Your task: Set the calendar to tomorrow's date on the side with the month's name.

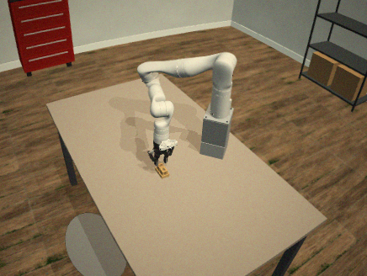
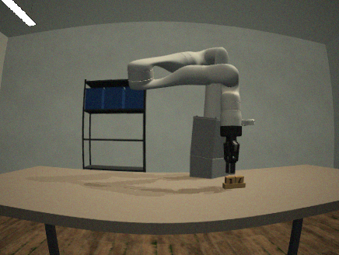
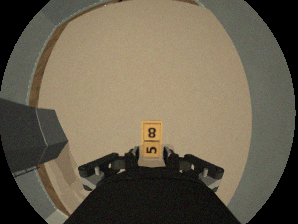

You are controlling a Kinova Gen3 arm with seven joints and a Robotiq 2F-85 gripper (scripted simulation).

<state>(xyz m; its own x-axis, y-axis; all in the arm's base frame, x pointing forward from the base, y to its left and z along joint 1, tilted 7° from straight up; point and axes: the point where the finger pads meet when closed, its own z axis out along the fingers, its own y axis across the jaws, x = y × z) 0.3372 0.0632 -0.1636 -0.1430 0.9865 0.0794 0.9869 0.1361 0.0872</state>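
Right now my hand is 60 mm above the wooden calendar tray and 20 mm to the right of it.
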